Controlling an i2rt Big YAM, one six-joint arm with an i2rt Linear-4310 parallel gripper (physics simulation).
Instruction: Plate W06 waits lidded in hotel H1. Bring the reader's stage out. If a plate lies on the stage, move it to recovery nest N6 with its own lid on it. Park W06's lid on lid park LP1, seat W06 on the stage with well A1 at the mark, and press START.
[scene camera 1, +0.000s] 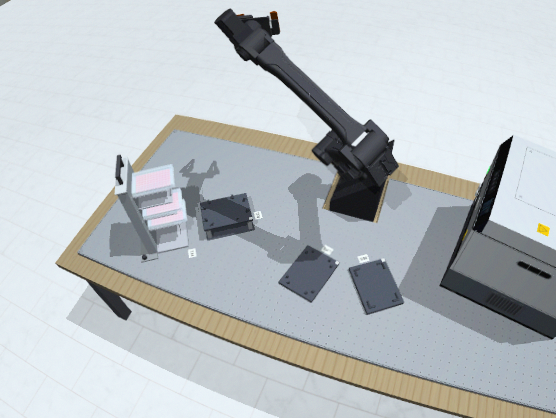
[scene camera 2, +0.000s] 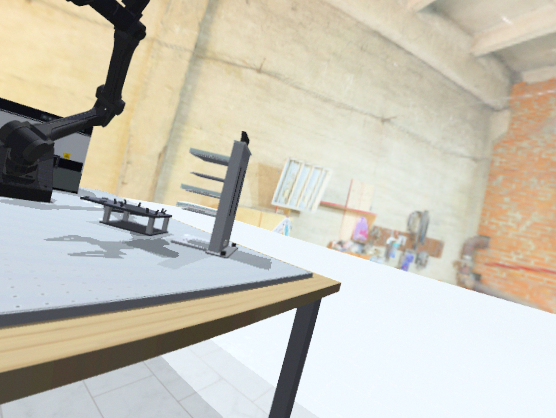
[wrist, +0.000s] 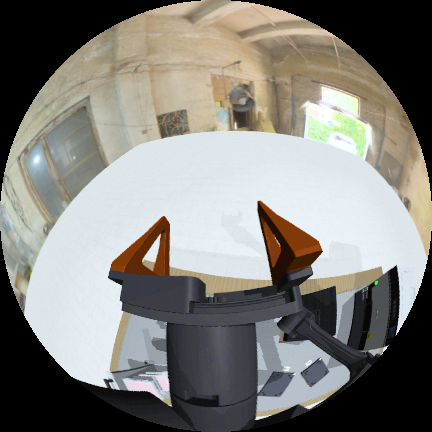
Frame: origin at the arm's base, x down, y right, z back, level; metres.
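Seen in the pictures: gripper, fingertip midpoint: (scene camera 1: 259, 14) (wrist: 209, 212); arm's base, link origin: (scene camera 1: 355, 175) (scene camera 2: 20, 166) (wrist: 306, 320).
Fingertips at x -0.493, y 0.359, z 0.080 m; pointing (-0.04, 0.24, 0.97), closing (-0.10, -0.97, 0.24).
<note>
Offsets run from my fingertips to a thing's top centre. "spot": to the spot under its first point.
My gripper (scene camera 1: 257, 18) (wrist: 209, 212) is open and empty, high above the far side of the table; its fingers are out of frame in scene camera 2. The plate hotel (scene camera 1: 136, 220) (scene camera 2: 230, 200) stands at the table's left end, holding several pinkish plates, among them a top plate @(dx +0.315, dy +0.159, dz -0.468 m) (scene camera 1: 153, 180). Which one is W06, and their lids, I cannot tell. A raised dark stand (scene camera 1: 226, 212) (scene camera 2: 135, 206) is beside the hotel. Two low dark bases @(spot: dx +0.580, dy -0.327, dz -0.449 m) (scene camera 1: 309, 273) @(spot: dx +0.577, dy -0.533, dz -0.422 m) (scene camera 1: 376, 286) lie mid-table. Their labels are too small to read. The reader @(spot: dx +0.349, dy -0.840, dz -0.368 m) (scene camera 1: 505, 260) (wrist: 375, 310) is at the right; its stage does not show outside.
The arm's base block (scene camera 1: 356, 200) stands at the table's far edge, between the hotel and the reader. The table (scene camera 1: 240, 345) (scene camera 2: 150, 340) has a wooden rim. The reader's tall housing casts a shadow towards the low bases. A green light @(spot: dx +0.387, dy -0.787, dz +0.001 m) (wrist: 376, 283) shows on the reader.
</note>
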